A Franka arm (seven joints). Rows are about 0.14 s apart.
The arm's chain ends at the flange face. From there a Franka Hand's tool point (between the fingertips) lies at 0.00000 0.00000 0.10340 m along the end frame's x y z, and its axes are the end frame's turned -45 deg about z.
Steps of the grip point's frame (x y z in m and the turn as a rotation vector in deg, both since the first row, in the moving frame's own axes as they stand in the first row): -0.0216 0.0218 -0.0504 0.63 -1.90 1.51; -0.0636 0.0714 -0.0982 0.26 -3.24 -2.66; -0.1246 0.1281 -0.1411 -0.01 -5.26 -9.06; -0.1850 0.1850 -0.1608 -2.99 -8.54 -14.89; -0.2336 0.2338 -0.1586 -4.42 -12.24 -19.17; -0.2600 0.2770 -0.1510 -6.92 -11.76 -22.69; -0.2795 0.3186 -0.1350 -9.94 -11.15 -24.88
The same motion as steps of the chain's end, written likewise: 0.0034 0.0291 -0.0503 -0.90 -1.79 1.51; 0.0099 0.0916 -0.0980 -2.11 -2.47 -2.66; 0.0086 0.1715 -0.1407 -3.73 -3.71 -9.06; 0.0051 0.2462 -0.1595 -8.15 -3.92 -14.89; 0.0063 0.3082 -0.1560 -11.78 -5.53 -19.17; 0.0133 0.3555 -0.1481 -13.21 -3.42 -22.69; 0.0234 0.3968 -0.1316 -14.91 -0.86 -24.88
